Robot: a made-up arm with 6 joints. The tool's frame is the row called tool.
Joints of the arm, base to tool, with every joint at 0 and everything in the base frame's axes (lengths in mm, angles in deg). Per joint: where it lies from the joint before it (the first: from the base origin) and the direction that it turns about. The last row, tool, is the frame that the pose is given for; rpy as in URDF.
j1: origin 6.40 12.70 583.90 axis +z
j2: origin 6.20 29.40 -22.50 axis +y
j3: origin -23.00 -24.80 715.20 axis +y
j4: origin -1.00 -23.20 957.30 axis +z
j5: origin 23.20 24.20 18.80 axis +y
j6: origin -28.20 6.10 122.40 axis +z
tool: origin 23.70 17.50 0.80 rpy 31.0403 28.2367 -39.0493
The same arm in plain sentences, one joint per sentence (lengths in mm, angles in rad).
The arm has six revolute joints in a row. What follows holds with every joint at zero, and every direction is one of the base frame's.
Joint 1 is mounted 6.4 mm along +x and 12.7 mm along +y and 583.9 mm along +z from the base frame's origin and rotates about +z.
Joint 2 is mounted 6.2 mm along +x and 29.4 mm along +y and 22.5 mm along -z from joint 1 and rotates about +y.
Joint 3 is mounted 23 mm along -x and 24.8 mm along -y and 715.2 mm along +z from joint 2 and rotates about +y.
Joint 4 is mounted 1 mm along -x and 23.2 mm along -y and 957.3 mm along +z from joint 3 and rotates about +z.
Joint 5 is mounted 23.2 mm along +x and 24.2 mm along +y and 18.8 mm along +z from joint 4 and rotates about +y.
Joint 6 is mounted 28.2 mm along -x and 6.1 mm along +y and 122.4 mm along +z from joint 5 and rotates about +z.
The tool frame, which is the frame that the pose is given for, is mounted 23.7 mm along +x and 17.5 mm along +y and 0.8 mm along +z from joint 6; its axes are the base frame's turned by roll 0.5418, pitch 0.4928 and yaw -0.6815 rad (as in URDF: about the fixed x, then y, then z).

